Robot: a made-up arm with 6 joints. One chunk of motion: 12 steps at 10 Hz.
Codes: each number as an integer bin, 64 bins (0 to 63) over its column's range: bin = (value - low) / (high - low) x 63, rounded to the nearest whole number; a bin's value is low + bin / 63 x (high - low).
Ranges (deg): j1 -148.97..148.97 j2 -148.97..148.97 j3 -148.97..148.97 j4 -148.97..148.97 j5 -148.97..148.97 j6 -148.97..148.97
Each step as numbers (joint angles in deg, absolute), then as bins.
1 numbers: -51.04 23.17 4.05 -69.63 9.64 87.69
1 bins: 21 36 32 17 34 50
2 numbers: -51.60 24.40 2.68 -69.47 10.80 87.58
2 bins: 21 37 32 17 34 50
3 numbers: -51.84 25.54 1.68 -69.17 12.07 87.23
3 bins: 21 37 32 17 34 50
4 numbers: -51.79 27.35 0.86 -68.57 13.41 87.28
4 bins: 21 37 32 17 34 50
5 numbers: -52.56 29.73 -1.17 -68.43 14.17 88.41
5 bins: 20 38 31 17 34 50
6 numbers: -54.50 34.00 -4.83 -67.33 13.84 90.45
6 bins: 20 39 30 17 34 51
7 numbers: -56.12 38.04 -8.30 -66.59 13.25 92.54
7 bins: 20 40 30 17 34 51
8 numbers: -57.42 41.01 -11.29 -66.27 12.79 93.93
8 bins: 19 40 29 17 34 51
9 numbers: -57.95 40.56 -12.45 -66.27 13.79 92.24
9 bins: 19 40 29 17 34 51
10 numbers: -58.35 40.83 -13.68 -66.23 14.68 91.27
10 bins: 19 40 29 17 35 51
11 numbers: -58.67 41.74 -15.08 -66.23 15.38 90.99
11 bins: 19 40 28 17 35 51
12 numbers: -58.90 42.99 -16.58 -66.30 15.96 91.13
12 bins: 19 41 28 17 35 51
